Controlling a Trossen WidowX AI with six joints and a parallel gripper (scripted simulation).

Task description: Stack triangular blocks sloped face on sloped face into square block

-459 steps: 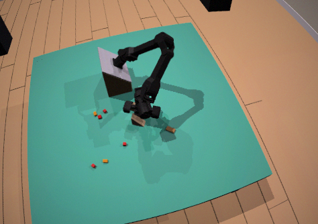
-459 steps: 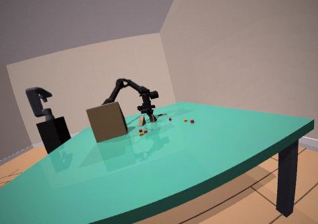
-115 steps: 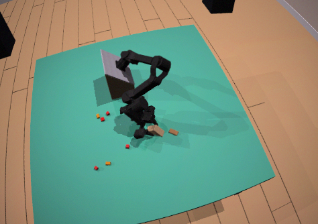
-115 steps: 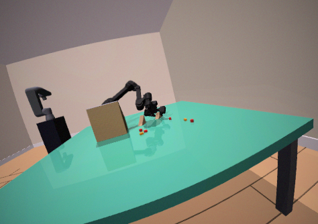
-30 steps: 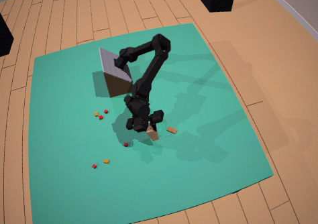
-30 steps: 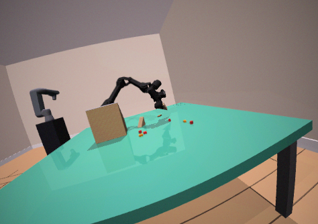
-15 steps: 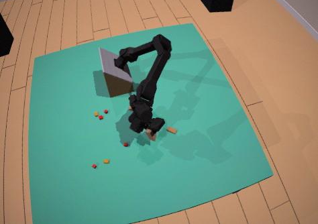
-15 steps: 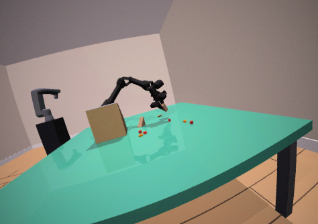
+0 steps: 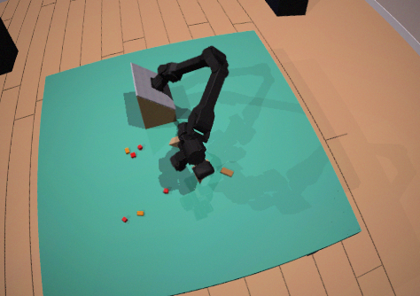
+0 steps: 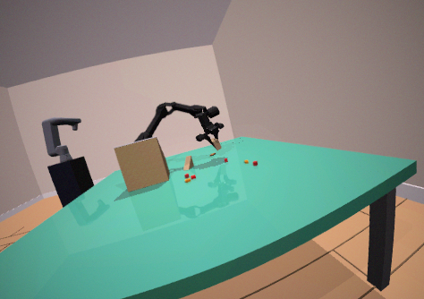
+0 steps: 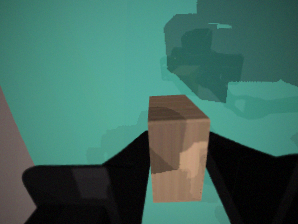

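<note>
My gripper tip is 20 mm past the small flat brown block, 110 mm to the right of it and 90 mm above it.
</note>
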